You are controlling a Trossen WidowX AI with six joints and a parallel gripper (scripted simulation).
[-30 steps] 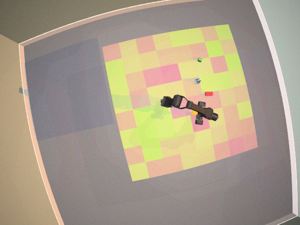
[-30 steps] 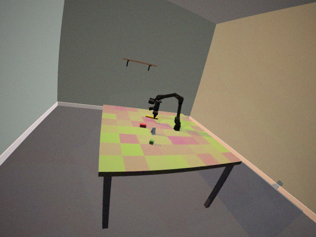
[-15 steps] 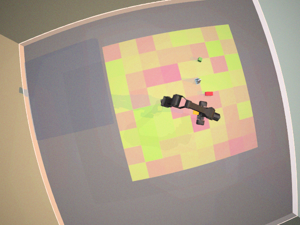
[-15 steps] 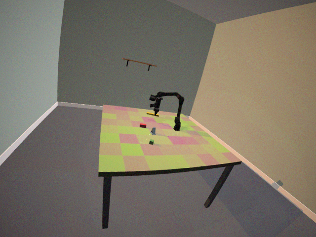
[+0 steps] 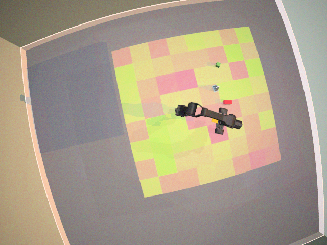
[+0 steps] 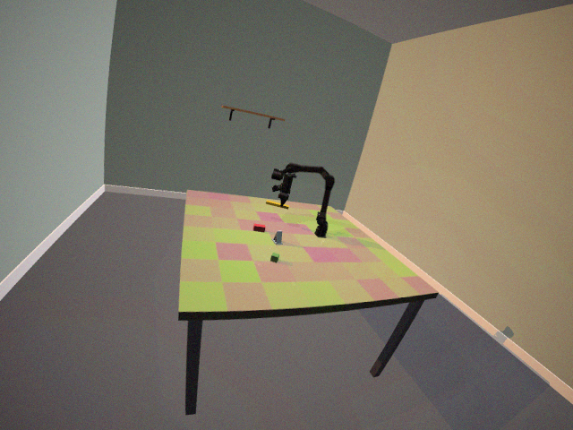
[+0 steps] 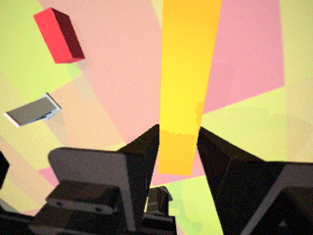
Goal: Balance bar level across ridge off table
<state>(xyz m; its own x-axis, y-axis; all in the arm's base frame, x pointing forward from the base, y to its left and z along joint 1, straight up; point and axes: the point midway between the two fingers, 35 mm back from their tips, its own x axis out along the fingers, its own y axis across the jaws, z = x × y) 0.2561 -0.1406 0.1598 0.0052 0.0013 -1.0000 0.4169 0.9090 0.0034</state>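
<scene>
Now: gripper tip 16 cm short of the red block, 13 cm to the right of it and 11 cm above it. Round my gripper tip: orange bar 3 cm ahead, 1 cm to the right; then green cube 16 cm ahead, 46 cm to the left, 11 cm below.
</scene>
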